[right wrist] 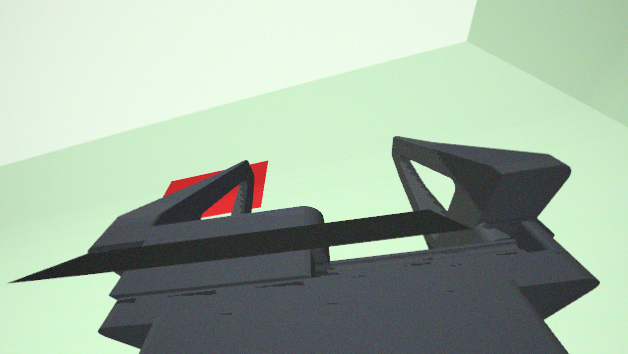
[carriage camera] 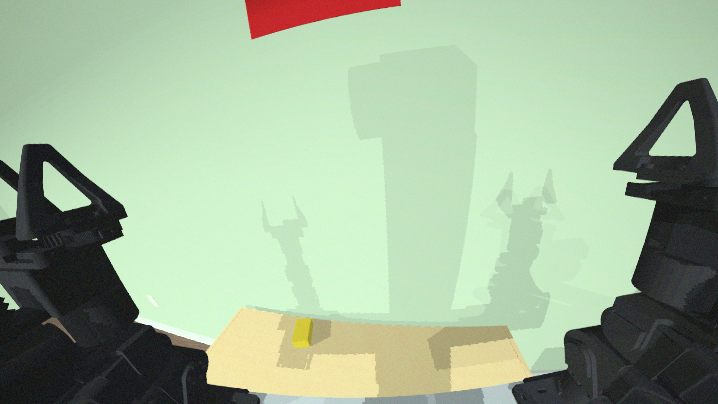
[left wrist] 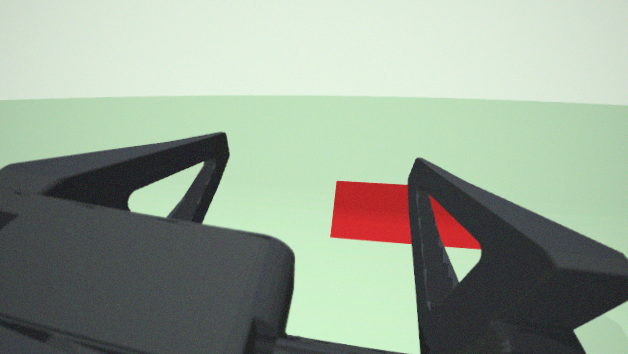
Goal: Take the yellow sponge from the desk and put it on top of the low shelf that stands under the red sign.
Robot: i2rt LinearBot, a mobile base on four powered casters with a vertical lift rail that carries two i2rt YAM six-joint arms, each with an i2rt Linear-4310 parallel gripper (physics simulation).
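Places are measured from the left arm's base along level axes (x ahead, y left, z up), in metres.
Pixels of known places: left gripper, fingertip midpoint: (carriage camera: 10, 152) (left wrist: 317, 155); right gripper, fingertip midpoint: (right wrist: 319, 157); right arm's base at its link origin: (carriage camera: 578, 401).
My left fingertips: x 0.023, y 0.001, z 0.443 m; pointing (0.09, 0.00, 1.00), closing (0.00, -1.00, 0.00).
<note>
For each thing: its middle in the pictures, then the offset to it from my left fingertips. Level surfaces: height alone.
- yellow sponge at the middle of its body: (carriage camera: 303, 332) 0.340 m ahead, 0.008 m right, 0.764 m down
- wooden desk at its surface level: 0.786 m down
- red sign at the middle of its body: (left wrist: 408, 211) (right wrist: 210, 192) 0.442 m ahead, 0.234 m right, 0.354 m up
- brown floor at its surface level: 1.396 m down
The yellow sponge (carriage camera: 301, 333) lies on the wooden desk (carriage camera: 346, 376), near its back edge and left of its middle, in the carriage camera. The red sign (carriage camera: 321, 15) (left wrist: 370, 212) (right wrist: 259, 184) is on the green wall, cut by the top edge of the carriage camera. The low shelf does not show. My left gripper (left wrist: 317, 155) is open and empty, raised and facing the wall. My right gripper (right wrist: 319, 157) is open and empty, also raised and facing the wall. Both grippers are partly cut off at the sides of the carriage camera, well away from the sponge.
The green wall (carriage camera: 200, 125) stands behind the desk and carries shadows of the arms and lift. Both folded arms fill the lower corners of the carriage camera. Some brown floor (carriage camera: 183, 340) and a white baseboard show left of the desk. The right wrist view shows a wall corner.
</note>
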